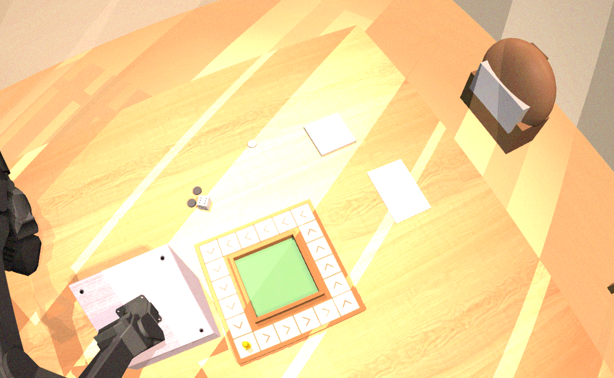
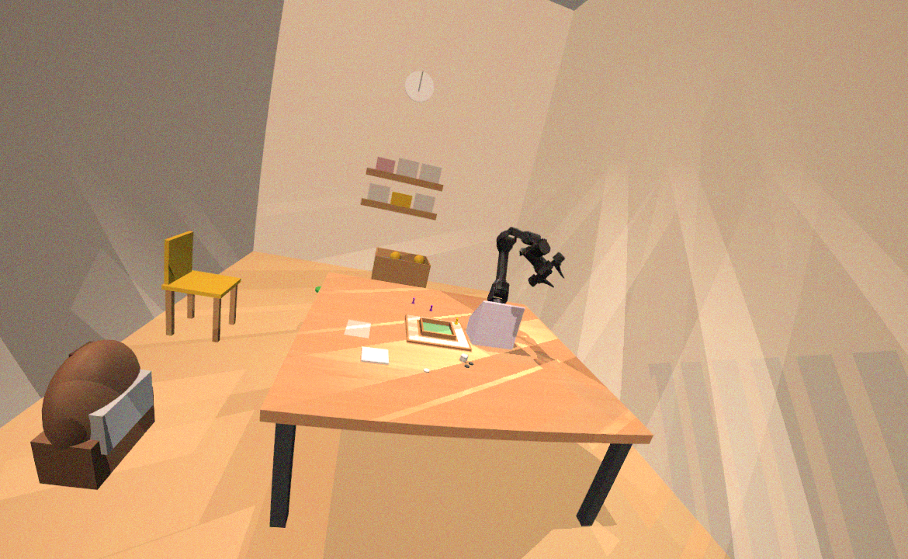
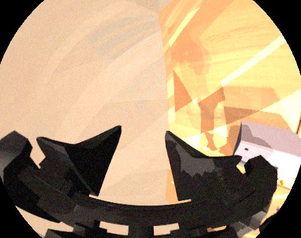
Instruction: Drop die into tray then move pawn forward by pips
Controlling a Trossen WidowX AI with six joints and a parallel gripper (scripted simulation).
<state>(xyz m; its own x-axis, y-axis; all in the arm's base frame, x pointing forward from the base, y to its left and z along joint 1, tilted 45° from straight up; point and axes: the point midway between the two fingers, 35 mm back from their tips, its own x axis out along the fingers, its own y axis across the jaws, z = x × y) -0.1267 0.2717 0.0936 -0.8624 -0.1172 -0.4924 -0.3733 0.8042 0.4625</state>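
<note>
Now: the white die 39 cm ahead of my gripper tip, 8 cm to the left of it and 36 cm below it. The rest, counted from my gripper tip: white disc 57 cm ahead, 18 cm to the left, 37 cm below; then dice tray 45 cm ahead, 16 cm to the right, 36 cm below; then yellow pawn 32 cm ahead, 26 cm to the right, 34 cm below.
</note>
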